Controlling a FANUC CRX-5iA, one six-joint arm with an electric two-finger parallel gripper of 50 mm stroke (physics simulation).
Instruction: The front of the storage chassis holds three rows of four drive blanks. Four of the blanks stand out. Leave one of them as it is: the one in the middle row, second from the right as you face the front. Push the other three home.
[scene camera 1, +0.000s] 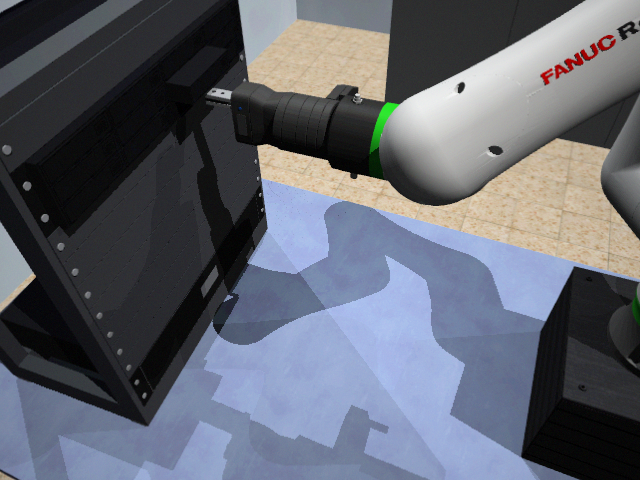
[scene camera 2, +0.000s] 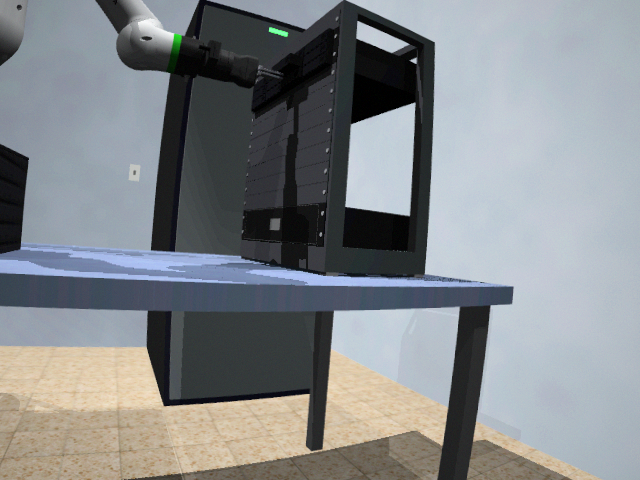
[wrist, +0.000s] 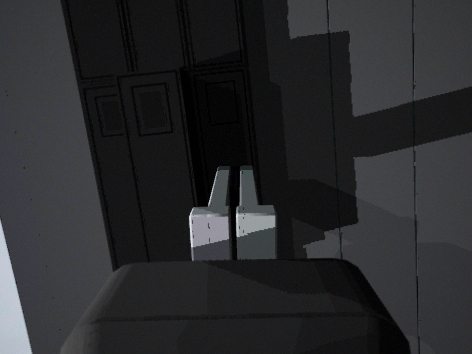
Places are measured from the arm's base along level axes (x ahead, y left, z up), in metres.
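Pixels of known places: gripper, between the fingertips: (scene camera 1: 209, 95) (scene camera 2: 281, 77) (wrist: 236, 188).
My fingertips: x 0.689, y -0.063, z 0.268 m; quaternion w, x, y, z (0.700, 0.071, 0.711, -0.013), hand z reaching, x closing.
Behind a point stands the place of what it marks.
The dark storage chassis (scene camera 1: 116, 131) @(x 0.727, y 0.097, z 0.309 m) (scene camera 2: 316, 51) @(x 0.708, y -0.186, z 0.301 m) is across the top of the rack's front. The middle-row blank second from the right (scene camera 1: 193, 74) @(x 0.693, y -0.040, z 0.313 m) (scene camera 2: 290, 62) @(x 0.680, y -0.118, z 0.288 m) (wrist: 152, 110) @(x 0.678, y -0.101, z 0.299 m) plainly stands out. My gripper (scene camera 1: 208, 95) @(x 0.689, y -0.063, z 0.268 m) (scene camera 2: 281, 75) @(x 0.689, y -0.063, z 0.268 m) (wrist: 236, 188) @(x 0.689, y -0.063, z 0.268 m) is shut and empty. Its fingertips are close to the front, just below that blank, and overlap the bottom-row blank second from the right (wrist: 221, 102) @(x 0.706, y -0.104, z 0.271 m) in the wrist view. That blank is in deep shadow; its depth and any contact with the fingertips cannot be told. Other blanks are too dark to judge.
The rack frame (scene camera 1: 67, 268) @(x 0.751, y 0.225, z 0.201 m) (scene camera 2: 336, 170) @(x 0.731, y -0.265, z 0.012 m) stands on the blue table (scene camera 1: 330, 372) @(x 0.482, y 0.054, z -0.207 m) (scene camera 2: 258, 297) @(x 0.502, y -0.404, z -0.227 m). Flat panels (scene camera 1: 155, 222) @(x 0.740, y 0.070, z 0.131 m) (scene camera 2: 289, 155) @(x 0.731, y -0.065, z 0.072 m) (wrist: 380, 190) @(x 0.732, y -0.046, z 0.186 m) lie below the chassis. A tall dark cabinet (scene camera 2: 217, 155) is behind the rack. The robot's black base block (scene camera 1: 584, 361) @(x 0.109, y 0.055, z 0.000 m) is at the right.
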